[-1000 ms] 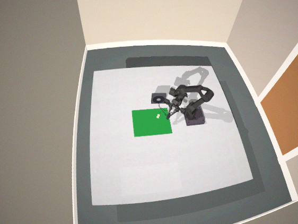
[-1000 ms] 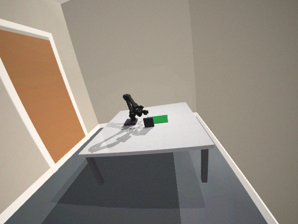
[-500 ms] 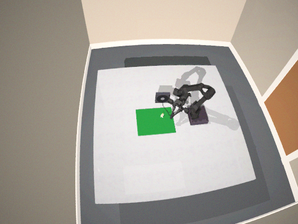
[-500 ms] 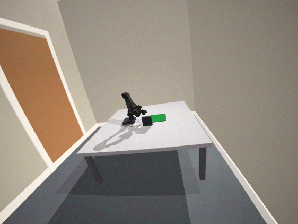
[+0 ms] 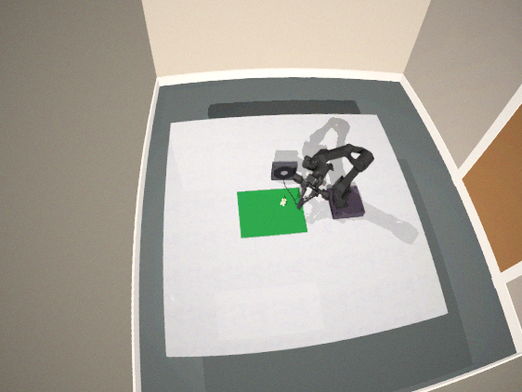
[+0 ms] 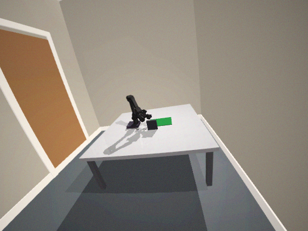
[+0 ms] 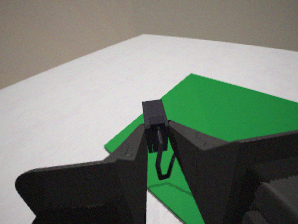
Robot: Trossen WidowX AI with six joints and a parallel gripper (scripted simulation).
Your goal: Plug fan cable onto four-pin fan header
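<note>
My gripper tip is 10 cm above the fan header, 7 cm to the left of it and 5 cm short of it. Also, from my gripper tip: green board: 12 cm ahead, 11 cm below, 4 cm to the right; then square fan: 21 cm to the right, 4 cm below, 1 cm ahead; then dark fan plug: 1 cm below.
</note>
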